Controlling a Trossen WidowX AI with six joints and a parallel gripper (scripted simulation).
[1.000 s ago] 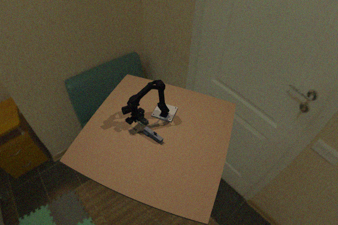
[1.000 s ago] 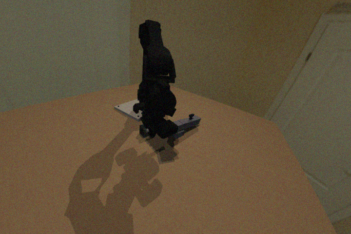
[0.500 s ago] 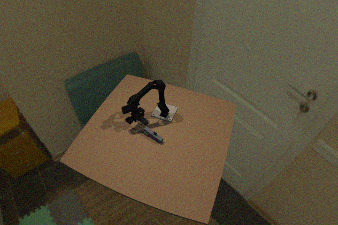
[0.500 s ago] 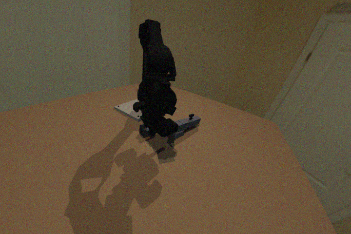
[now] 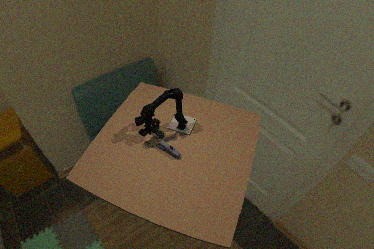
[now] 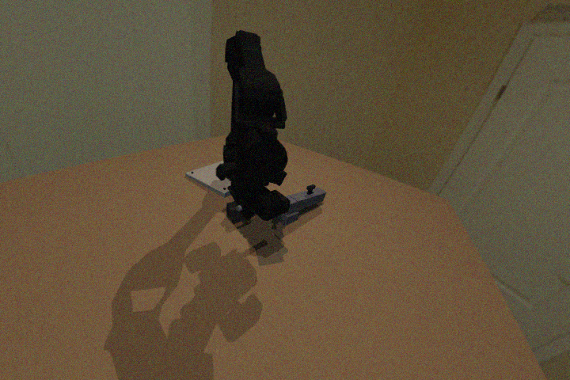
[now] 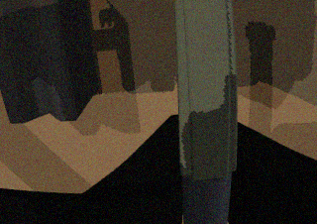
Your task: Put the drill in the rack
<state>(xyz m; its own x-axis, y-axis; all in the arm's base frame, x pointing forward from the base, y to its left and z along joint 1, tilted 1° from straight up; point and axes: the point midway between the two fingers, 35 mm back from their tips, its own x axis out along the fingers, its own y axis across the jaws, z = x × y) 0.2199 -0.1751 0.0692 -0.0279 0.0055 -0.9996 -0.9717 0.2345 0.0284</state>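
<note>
The dark block lies 60 mm behind my gripper tip, 50 mm to the left of it and 40 mm below it. Also, from my gripper tip: small dark key: 220 mm to the left, 60 mm ahead; then drill: 40 mm to the left, 30 mm above, 10 mm ahead.
</note>
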